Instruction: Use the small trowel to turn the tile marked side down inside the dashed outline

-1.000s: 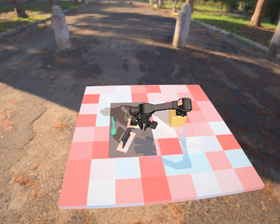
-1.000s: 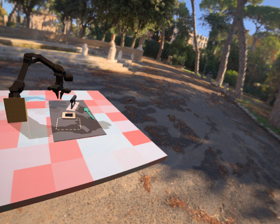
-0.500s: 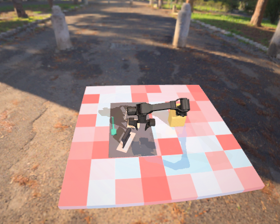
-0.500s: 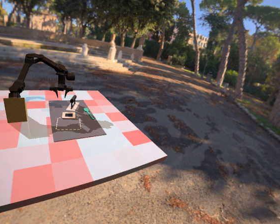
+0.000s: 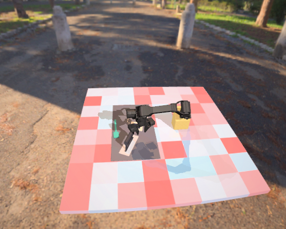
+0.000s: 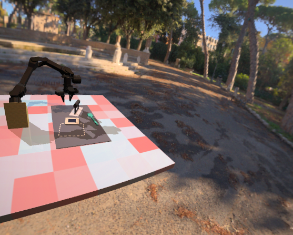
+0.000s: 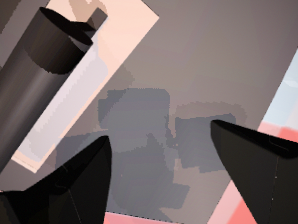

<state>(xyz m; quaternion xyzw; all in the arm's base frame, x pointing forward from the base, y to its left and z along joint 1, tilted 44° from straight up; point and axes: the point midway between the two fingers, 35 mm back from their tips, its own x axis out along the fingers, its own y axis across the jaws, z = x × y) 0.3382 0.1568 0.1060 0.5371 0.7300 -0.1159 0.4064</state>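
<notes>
The small trowel is 9 cm ahead of my gripper tip, 6 cm below it and 4 cm to the left of it. The rest, counted from my gripper tip: grey mat 16 cm to the right, 11 cm below, 6 cm ahead; then green trowel-shaped tool 20 cm ahead, 12 cm to the right, 9 cm below; then tan tile 17 cm to the right, 9 cm below, 3 cm ahead.
</notes>
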